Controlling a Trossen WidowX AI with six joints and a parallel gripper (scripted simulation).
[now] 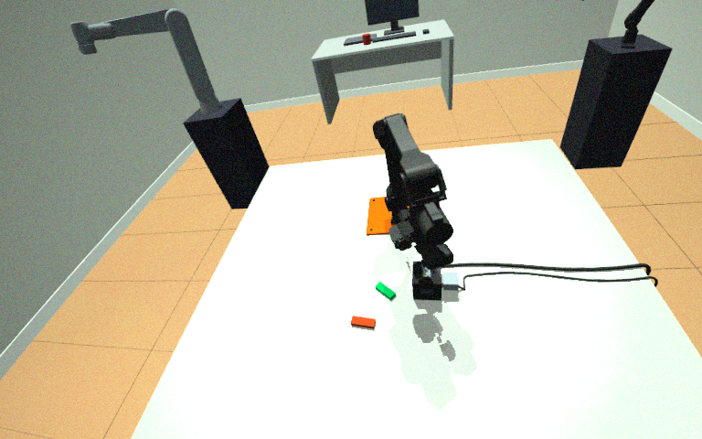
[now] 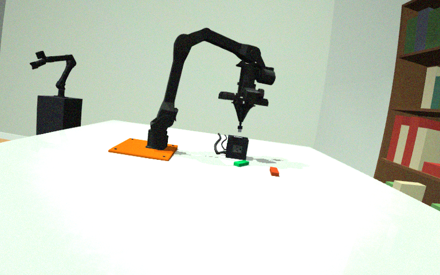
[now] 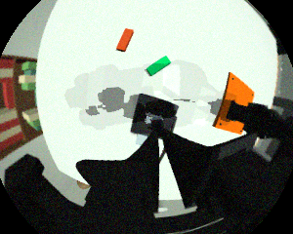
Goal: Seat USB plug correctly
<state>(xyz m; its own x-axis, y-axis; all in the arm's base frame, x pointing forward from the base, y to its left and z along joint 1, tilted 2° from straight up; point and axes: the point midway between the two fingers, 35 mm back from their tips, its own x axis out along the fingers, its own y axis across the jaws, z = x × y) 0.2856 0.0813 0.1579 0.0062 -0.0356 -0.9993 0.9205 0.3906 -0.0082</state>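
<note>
Now: the usb plug 20 mm below my gripper tip. From my gripper tip the other things lie so: green block 10 mm ahead, 110 mm to the right, 130 mm below; red block 110 mm ahead, 170 mm to the right, 130 mm below.
</note>
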